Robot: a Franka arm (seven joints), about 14 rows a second.
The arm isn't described. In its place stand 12 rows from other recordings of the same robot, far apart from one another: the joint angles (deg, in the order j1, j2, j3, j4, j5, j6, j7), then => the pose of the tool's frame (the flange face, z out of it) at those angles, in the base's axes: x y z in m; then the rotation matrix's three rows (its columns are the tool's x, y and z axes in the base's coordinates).
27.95, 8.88, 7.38, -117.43, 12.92, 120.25, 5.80 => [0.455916 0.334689 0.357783], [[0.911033 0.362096 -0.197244], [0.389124 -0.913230 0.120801], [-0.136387 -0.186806 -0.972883]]
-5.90, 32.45, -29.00, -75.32, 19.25, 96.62, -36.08 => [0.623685 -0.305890 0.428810], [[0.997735 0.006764 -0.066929], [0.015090 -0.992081 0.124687], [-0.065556 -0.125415 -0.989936]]
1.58, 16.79, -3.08, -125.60, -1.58, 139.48, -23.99 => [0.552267 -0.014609 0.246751], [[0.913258 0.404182 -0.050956], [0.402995 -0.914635 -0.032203], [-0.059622 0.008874 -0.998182]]
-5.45, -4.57, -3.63, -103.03, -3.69, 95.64, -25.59 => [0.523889 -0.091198 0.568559], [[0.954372 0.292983 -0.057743], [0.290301 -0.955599 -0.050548], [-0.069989 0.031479 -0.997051]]
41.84, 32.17, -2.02, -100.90, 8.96, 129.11, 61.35 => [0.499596 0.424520 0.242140], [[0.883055 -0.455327 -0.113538], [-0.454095 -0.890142 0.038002], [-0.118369 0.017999 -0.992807]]
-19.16, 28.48, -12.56, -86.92, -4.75, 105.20, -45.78 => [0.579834 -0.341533 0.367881], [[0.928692 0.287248 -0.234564], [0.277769 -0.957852 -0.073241], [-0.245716 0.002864 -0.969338]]
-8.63, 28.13, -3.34, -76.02, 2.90, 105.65, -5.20 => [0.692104 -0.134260 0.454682], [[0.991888 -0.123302 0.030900], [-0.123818 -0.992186 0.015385], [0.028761 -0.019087 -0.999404]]
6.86, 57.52, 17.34, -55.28, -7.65, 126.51, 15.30 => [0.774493 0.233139 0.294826], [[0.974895 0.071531 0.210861], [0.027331 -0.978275 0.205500], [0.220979 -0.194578 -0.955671]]
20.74, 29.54, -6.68, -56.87, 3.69, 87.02, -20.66 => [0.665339 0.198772 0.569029], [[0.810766 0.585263 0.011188], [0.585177 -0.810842 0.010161], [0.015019 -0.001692 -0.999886]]
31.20, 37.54, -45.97, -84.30, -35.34, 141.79, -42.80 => [0.737238 -0.051399 0.439411], [[0.551448 0.711561 0.435414], [0.682156 -0.084200 -0.726343], [-0.480176 0.697561 -0.531828]]
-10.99, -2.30, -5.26, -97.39, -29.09, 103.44, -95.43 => [0.528995 -0.197579 0.617335], [[0.109928 0.993770 0.018335], [0.864829 -0.086541 -0.494551], [-0.489883 0.070222 -0.868955]]
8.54, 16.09, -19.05, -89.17, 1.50, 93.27, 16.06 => [0.614428 -0.090244 0.477635], [[0.877084 -0.436183 -0.201167], [-0.450393 -0.892365 -0.028824], [-0.166942 0.115886 -0.979133]]
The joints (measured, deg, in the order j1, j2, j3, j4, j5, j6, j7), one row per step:
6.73, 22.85, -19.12, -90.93, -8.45, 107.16, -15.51
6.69, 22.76, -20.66, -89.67, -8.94, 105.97, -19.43
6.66, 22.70, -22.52, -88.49, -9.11, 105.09, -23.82
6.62, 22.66, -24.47, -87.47, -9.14, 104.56, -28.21
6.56, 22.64, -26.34, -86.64, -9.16, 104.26, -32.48
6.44, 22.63, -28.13, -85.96, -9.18, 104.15, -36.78
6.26, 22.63, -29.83, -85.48, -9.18, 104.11, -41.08
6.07, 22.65, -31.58, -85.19, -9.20, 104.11, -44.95
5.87, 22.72, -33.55, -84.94, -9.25, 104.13, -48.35
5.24, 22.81, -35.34, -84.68, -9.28, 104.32, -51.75
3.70, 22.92, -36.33, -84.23, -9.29, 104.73, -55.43
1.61, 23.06, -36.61, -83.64, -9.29, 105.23, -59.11
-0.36, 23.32, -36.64, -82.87, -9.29, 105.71, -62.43
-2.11, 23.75, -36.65, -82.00, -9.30, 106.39, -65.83
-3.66, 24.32, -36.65, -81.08, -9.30, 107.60, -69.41
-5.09, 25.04, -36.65, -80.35, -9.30, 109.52, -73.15
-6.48, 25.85, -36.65, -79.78, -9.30, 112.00, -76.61
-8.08, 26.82, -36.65, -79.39, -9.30, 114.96, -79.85
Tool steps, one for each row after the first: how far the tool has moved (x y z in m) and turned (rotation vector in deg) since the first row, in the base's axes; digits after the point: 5 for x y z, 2 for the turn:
-0.00203, -0.01575, 0.01195, -0.55, 0.85, 2.32
-0.00501, -0.03383, 0.02388, -0.90, 1.59, 4.74
-0.00872, -0.05246, 0.03508, -1.20, 2.20, 7.08
-0.01300, -0.07032, 0.04492, -1.49, 2.81, 9.39
-0.01789, -0.08790, 0.05376, -1.77, 3.46, 11.77
-0.02364, -0.10511, 0.06095, -1.95, 4.28, 14.15
-0.03058, -0.12275, 0.06672, -2.15, 5.18, 16.05
-0.03904, -0.14218, 0.07237, -2.48, 6.08, 17.28
-0.04907, -0.16414, 0.07796, -2.79, 6.90, 18.29
-0.05984, -0.18815, 0.08350, -2.95, 7.51, 19.51
-0.07033, -0.21136, 0.08839, -2.99, 8.00, 20.90
-0.07881, -0.23089, 0.09296, -3.13, 8.41, 22.33
-0.08530, -0.24791, 0.09695, -3.47, 8.87, 24.16
-0.08939, -0.26297, 0.10076, -4.20, 9.21, 26.55
-0.09184, -0.27725, 0.10261, -5.29, 9.55, 29.40
-0.09357, -0.29144, 0.10315, -6.75, 9.78, 32.18
-0.09650, -0.30790, 0.10135, -8.44, 10.08, 34.67

